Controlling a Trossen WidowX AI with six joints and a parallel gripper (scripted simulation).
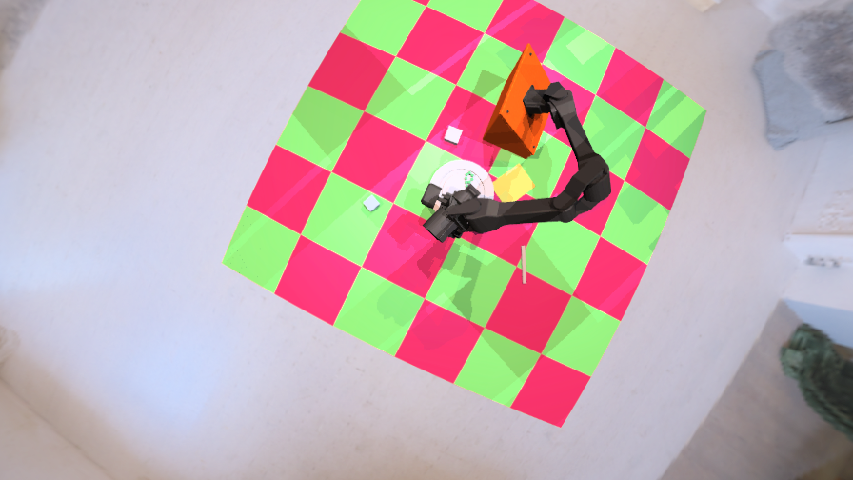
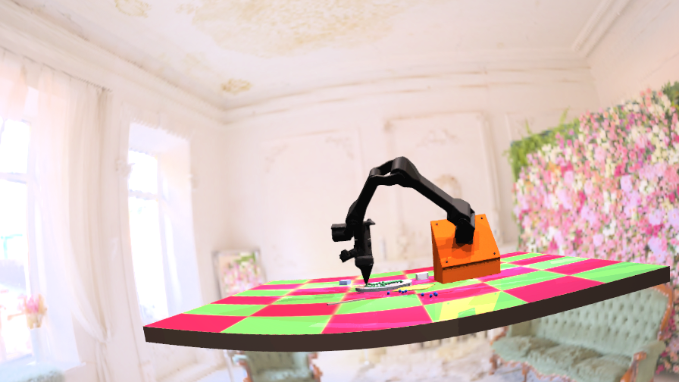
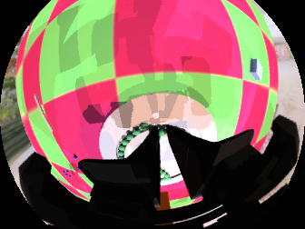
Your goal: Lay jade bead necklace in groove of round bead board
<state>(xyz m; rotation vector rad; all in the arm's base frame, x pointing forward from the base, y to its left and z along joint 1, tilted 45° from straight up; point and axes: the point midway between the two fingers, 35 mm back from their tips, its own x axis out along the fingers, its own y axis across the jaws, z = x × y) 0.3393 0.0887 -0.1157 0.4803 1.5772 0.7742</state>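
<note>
Now: the round bead board 6 cm behind my gripper tip and 1 cm below it. Round my gripper tip: pale blue cube: 11 cm ahead, 22 cm to the right, 1 cm below; then white cube: 20 cm behind, 12 cm to the right, 1 cm below; then yellow patch: 17 cm behind, 12 cm to the left, 2 cm below.
</note>
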